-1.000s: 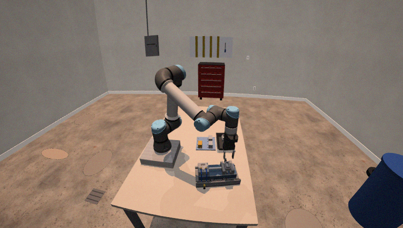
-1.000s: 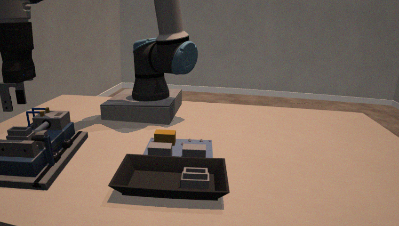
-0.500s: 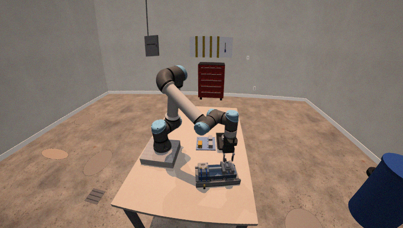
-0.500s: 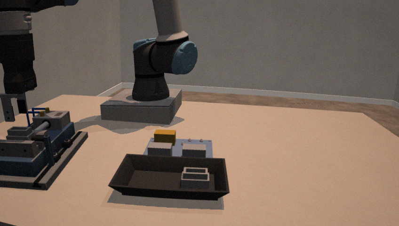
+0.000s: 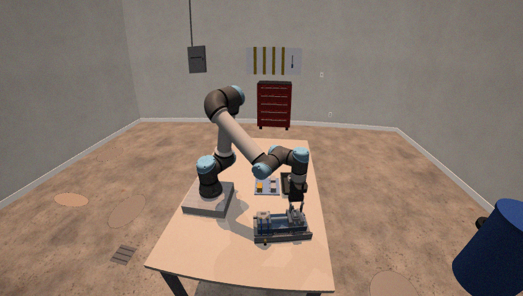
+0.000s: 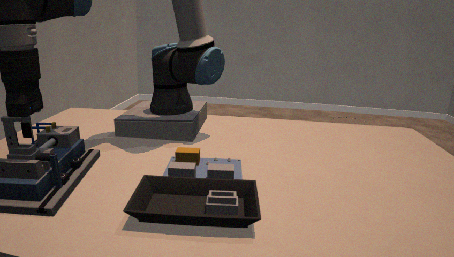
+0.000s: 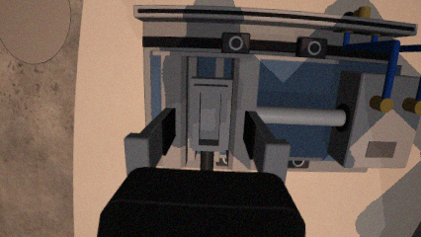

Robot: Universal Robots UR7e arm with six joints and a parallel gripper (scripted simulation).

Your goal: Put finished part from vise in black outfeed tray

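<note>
Right now my hand is 100 mm above the vise, 70 mm past it and 10 mm to the left of it. The rest, counted from my hand: brass block (310 mm to the left, 230 mm behind, 120 mm below); then blue fixture plate (360 mm to the left, 190 mm behind, 140 mm below).
</note>
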